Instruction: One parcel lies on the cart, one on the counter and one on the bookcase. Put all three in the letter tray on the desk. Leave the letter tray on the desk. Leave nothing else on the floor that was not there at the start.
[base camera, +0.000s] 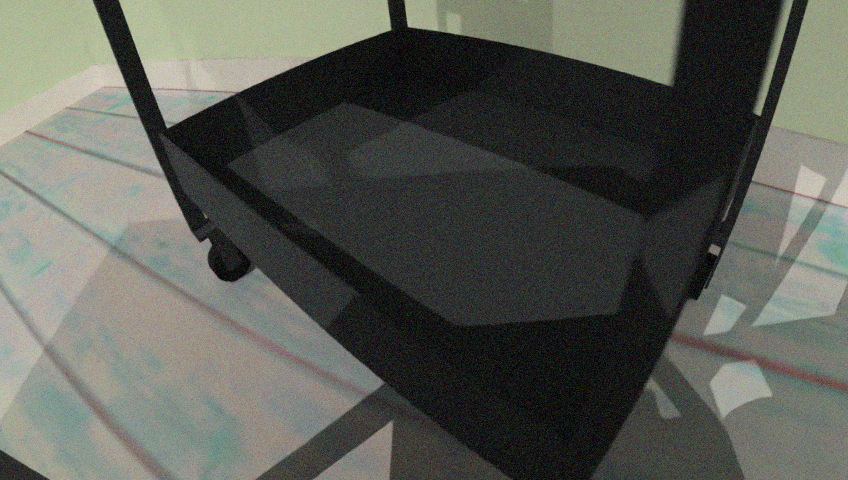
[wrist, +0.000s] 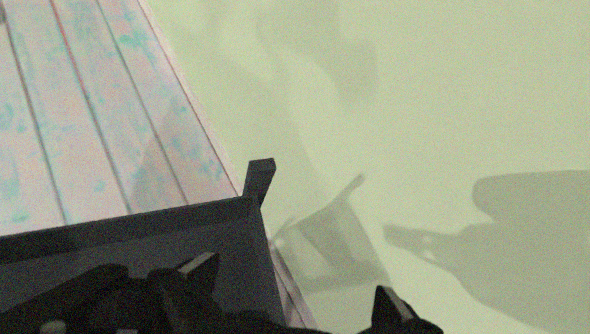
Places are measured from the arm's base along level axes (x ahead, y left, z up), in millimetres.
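Pixels of known places: gripper, fingertip midpoint: (wrist: 293, 287).
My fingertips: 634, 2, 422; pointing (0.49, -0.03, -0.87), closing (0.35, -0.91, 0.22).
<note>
Behind a point stands the place of what it marks, as x, y, z.
The dark cart (base camera: 267, 249) {308, 123, -223} (wrist: 150, 220) {629, 122, 317} stands close in front of me. In the base camera its low walled shelf fills the middle of the view. In the wrist view its upper walled tray shows at the lower left, with a short post sticking up at the corner. My gripper (wrist: 293, 287) {634, 2, 422} is open at the bottom of the wrist view, with one finger over the tray and the other to the right of its side wall. Nothing shows between the fingers. No parcel, desk or letter tray shows in either view; part of the cart's tray is hidden behind the gripper.
A pale green wall (base camera: 47, 35) {1417, 1359, -140} (wrist: 450, 100) {827, -34, 433} rises behind and to the right of the cart, with shadows on it. The streaked plank floor (base camera: 65, 249) {538, 645, -396} (wrist: 75, 125) {805, 817, -397} lies around the cart. A caster (base camera: 229, 258) {455, 263, -361} shows under the cart's left corner. A blurred dark upright shape (base camera: 726, 53) {154, -29, -64} stands at the upper right.
</note>
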